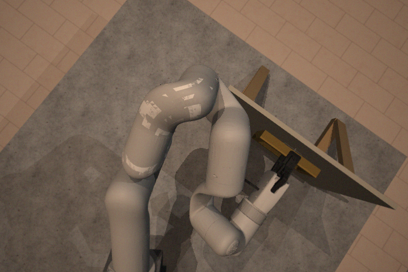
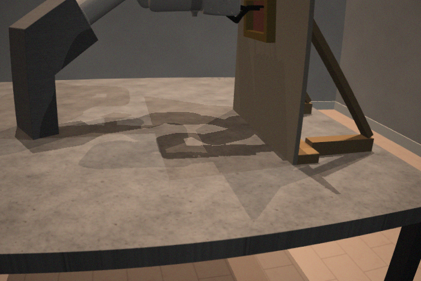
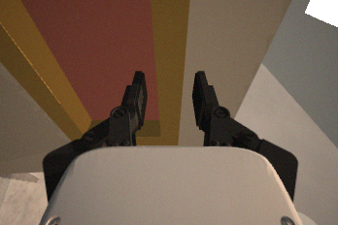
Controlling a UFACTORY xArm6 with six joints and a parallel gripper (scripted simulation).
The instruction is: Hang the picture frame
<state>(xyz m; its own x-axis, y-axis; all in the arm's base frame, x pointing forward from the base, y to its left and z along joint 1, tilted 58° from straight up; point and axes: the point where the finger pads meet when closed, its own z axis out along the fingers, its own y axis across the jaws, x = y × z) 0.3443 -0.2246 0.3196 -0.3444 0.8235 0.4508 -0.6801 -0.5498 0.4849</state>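
Right now my hand is 2 cm short of the picture frame, 2 cm to the right of it and 5 cm above it. The rest, counted from my hand: wall panel 4 cm ahead, 2 cm to the left, 15 cm below.
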